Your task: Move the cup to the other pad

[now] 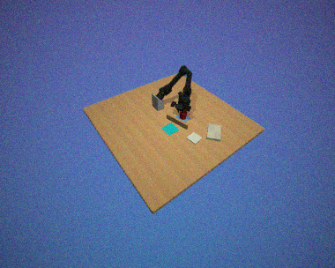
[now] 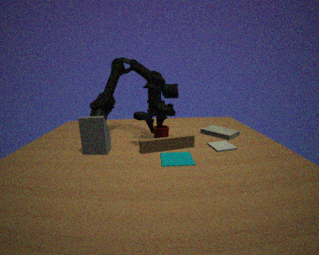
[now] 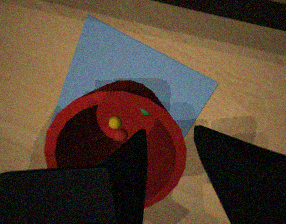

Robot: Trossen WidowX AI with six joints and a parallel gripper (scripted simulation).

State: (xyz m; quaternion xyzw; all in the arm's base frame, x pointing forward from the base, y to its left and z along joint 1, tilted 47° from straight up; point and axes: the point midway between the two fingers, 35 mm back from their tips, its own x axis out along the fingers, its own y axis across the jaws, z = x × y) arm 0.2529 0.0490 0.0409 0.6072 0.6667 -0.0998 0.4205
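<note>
Now: gripper tip 30 mm short of the red cup, 10 mm to the right of it and 10 mm above it. Round my gripper tip: grey-blue pad (30 mm ahead, 20 mm to the left, 60 mm below); then teal pad (60 mm ahead, 180 mm to the right, 60 mm below); then low wooden block (40 mm ahead, 80 mm to the right, 40 mm below).
</note>
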